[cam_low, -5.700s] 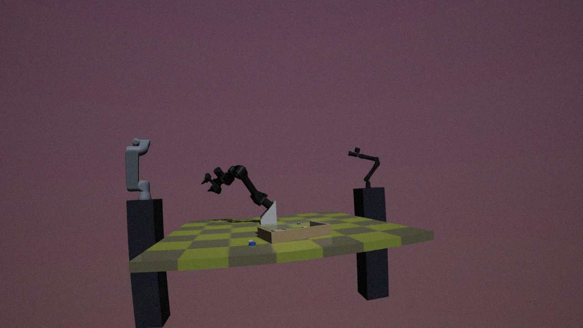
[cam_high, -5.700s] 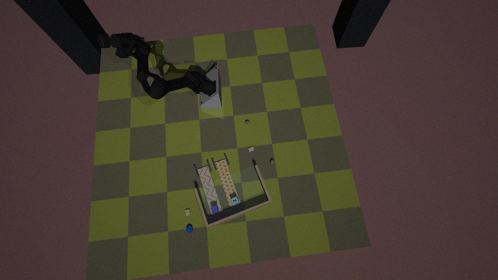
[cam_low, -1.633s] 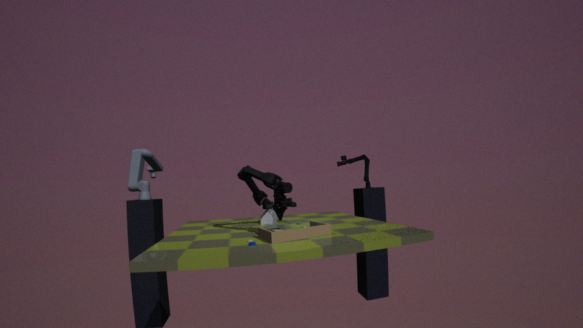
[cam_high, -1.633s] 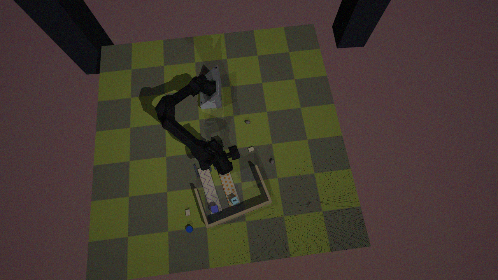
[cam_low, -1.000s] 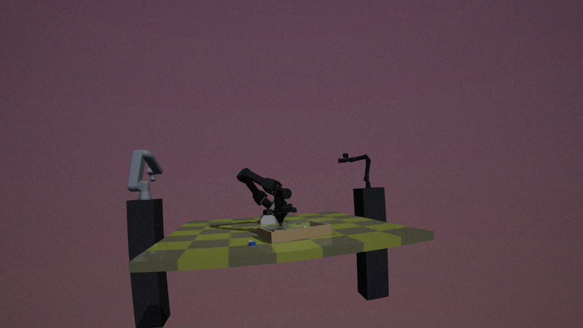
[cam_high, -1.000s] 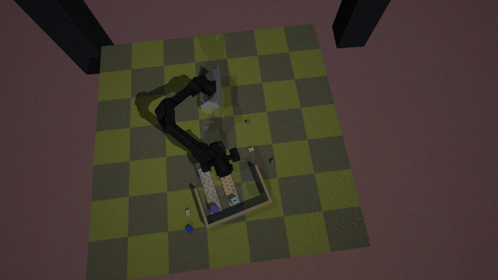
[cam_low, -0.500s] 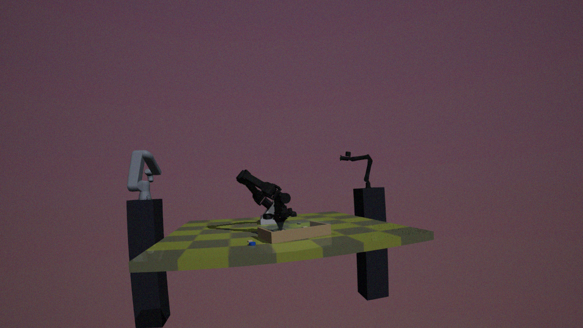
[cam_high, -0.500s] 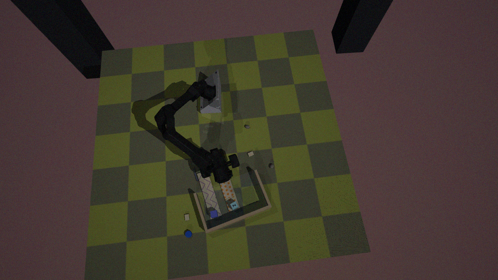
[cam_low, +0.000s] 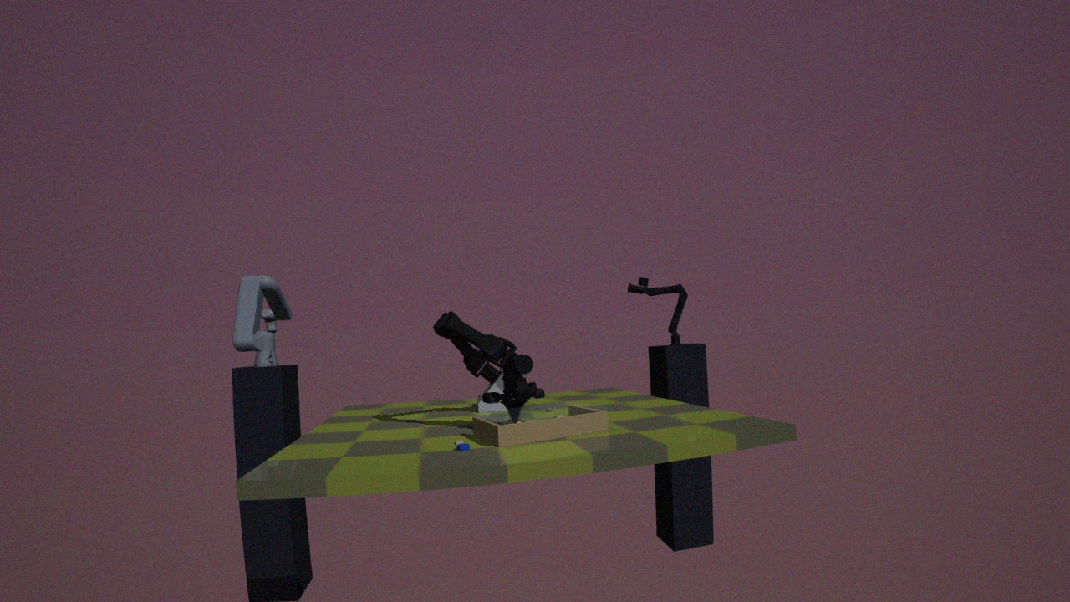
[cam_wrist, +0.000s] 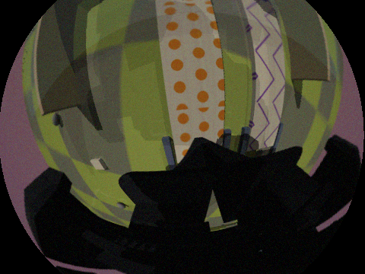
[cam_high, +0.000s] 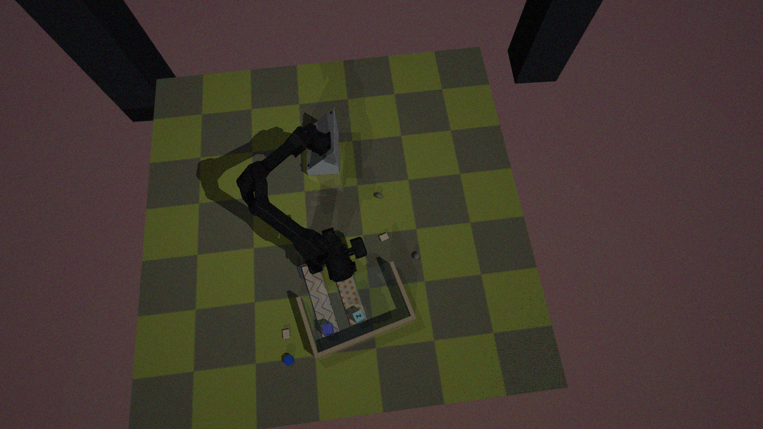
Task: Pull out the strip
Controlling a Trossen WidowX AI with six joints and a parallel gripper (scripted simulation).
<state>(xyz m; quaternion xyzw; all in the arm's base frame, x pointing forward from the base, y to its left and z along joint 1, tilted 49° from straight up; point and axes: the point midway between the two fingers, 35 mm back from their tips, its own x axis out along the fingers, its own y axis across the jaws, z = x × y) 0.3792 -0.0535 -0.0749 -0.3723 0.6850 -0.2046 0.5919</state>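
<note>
Now: gripper tip 90 mm short of the dotted strip and 20 mm to the right of it. From my gripper tip the other things lie so: blue disc 300 mm ahead, 160 mm to the right; labelled cube 180 mm ahead, 60 mm to the left, 10 mm above.
</note>
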